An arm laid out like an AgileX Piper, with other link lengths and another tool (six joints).
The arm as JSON. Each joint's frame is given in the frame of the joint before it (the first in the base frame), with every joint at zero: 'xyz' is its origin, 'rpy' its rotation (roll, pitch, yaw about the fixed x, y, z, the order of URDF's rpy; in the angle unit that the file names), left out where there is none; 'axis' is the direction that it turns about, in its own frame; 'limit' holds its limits. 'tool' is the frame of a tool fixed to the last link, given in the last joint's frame.
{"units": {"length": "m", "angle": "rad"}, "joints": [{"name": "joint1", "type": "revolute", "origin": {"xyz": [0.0, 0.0, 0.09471]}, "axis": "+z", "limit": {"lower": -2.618, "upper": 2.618}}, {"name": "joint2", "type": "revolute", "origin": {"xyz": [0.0, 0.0, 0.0], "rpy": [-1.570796, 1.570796, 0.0]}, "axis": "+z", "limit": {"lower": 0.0, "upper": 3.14}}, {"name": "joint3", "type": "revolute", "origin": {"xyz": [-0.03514, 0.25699, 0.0], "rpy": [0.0, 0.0, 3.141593]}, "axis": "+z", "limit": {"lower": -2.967, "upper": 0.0}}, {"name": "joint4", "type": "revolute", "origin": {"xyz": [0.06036, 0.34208, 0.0], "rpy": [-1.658, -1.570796, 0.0]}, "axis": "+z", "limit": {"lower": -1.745, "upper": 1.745}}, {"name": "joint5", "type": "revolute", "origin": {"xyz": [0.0, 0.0, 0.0], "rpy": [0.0, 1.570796, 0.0]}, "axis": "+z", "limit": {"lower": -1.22, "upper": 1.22}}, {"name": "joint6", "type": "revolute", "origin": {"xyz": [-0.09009, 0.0, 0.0], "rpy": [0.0, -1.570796, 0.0]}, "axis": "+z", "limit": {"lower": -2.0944, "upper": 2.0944}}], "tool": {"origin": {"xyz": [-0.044, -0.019, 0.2], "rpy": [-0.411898, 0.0, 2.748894]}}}
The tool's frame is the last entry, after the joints.
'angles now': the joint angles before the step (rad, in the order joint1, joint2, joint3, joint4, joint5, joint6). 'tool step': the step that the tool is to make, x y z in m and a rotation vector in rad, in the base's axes. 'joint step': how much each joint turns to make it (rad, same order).
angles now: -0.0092 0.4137 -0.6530 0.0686 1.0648 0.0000
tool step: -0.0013 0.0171 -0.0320 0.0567 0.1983 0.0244
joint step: 0.0001 0.1960 -0.0863 0.0593 0.0896 0.0002
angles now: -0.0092 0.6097 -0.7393 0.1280 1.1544 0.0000
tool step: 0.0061 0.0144 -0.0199 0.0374 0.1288 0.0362
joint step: 0.0001 0.1635 -0.0731 0.0514 0.0428 -0.0250
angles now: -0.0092 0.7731 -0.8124 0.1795 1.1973 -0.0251
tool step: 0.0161 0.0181 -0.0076 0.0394 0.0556 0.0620
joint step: 0.0027 0.1309 -0.0702 0.0658 0.0070 -0.0590
